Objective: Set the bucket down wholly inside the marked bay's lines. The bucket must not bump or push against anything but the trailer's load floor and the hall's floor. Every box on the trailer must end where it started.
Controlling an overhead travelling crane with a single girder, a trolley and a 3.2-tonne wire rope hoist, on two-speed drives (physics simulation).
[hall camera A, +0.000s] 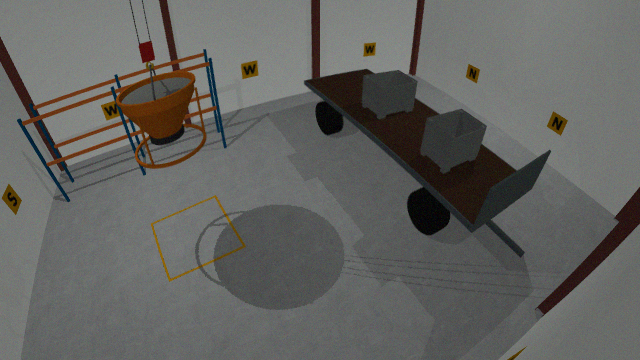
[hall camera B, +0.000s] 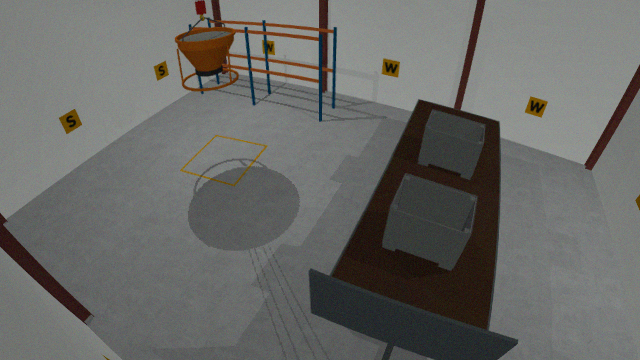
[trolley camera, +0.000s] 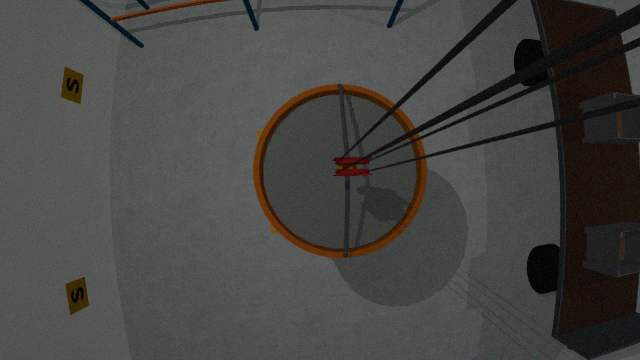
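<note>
The orange bucket (hall camera A: 159, 117) (hall camera B: 206, 56) (trolley camera: 258, 171) hangs upright in the air, its base ring off the floor. My gripper, the crane hook (hall camera A: 150, 65) (hall camera B: 202, 18) (trolley camera: 345, 167), is shut on the bucket's bail, under the red hook block. The marked bay (hall camera A: 161, 252) (hall camera B: 241, 140) is a yellow outline on the floor; in the trolley camera two of its corners show past the bucket's left rim and the rest is hidden. Two grey boxes (hall camera A: 390, 95) (hall camera A: 450, 142) (hall camera B: 450, 145) (hall camera B: 427, 227) stand on the trailer's brown load floor (hall camera A: 340, 85) (hall camera B: 425, 295) (trolley camera: 590, 190).
A blue and orange rack (hall camera A: 220, 120) (hall camera B: 320, 80) (trolley camera: 251, 15) stands by the W wall. The trailer's headboard (hall camera A: 515, 187) (hall camera B: 400, 312) (trolley camera: 605, 335) rises at one end. The S wall is left of the bay in the trolley camera. The bucket's shadow partly crosses the bay.
</note>
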